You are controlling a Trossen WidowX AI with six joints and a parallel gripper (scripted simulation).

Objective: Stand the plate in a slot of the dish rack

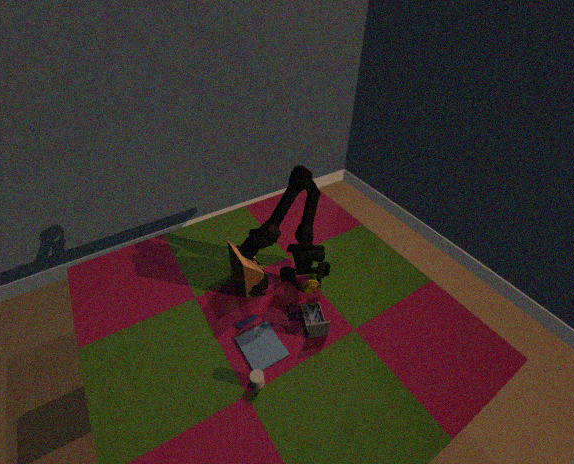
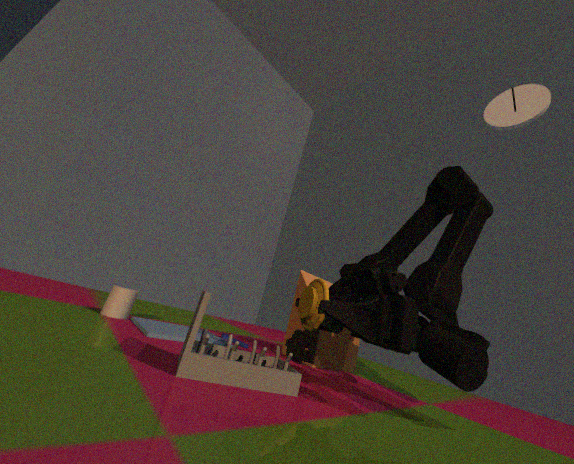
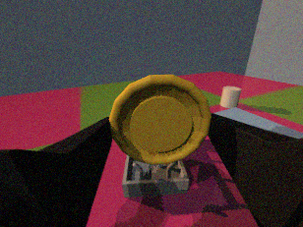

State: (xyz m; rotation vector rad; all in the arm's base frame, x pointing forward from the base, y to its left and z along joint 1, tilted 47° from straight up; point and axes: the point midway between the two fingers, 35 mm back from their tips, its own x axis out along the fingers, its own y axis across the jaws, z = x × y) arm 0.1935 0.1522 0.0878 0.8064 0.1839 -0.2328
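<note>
The dish rack lies 80 mm below my gripper tip, 70 mm ahead of it and 20 mm to the right of it. Also, from my gripper tip: blue spoon (240 mm to the right, 100 mm below, 30 mm behind); then yellow plate (10 mm behind); then pale blue mat (230 mm to the right, 100 mm below, 80 mm ahead).
</note>
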